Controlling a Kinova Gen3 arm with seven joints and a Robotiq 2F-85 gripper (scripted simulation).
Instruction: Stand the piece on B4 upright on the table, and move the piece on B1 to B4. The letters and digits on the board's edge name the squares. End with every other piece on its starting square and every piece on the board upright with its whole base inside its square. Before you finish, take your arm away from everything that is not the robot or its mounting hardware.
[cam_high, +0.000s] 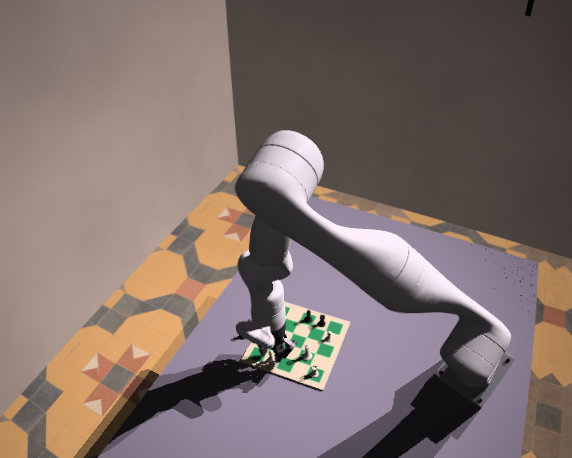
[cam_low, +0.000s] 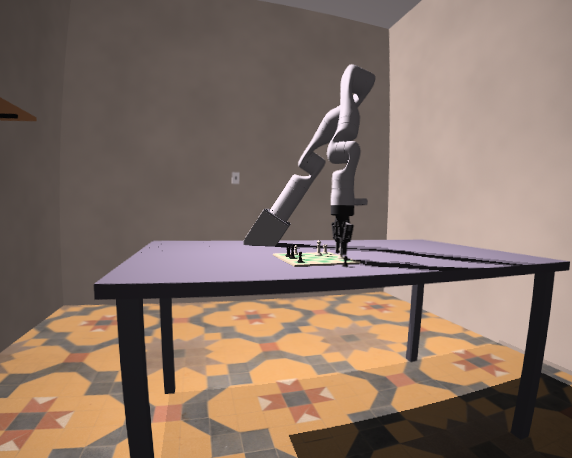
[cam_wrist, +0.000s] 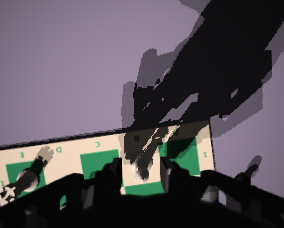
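The white piece lies 1 cm below my hand. From my hand the other things lie so: chessboard (2 cm behind, 9 cm to the right, 4 cm below).
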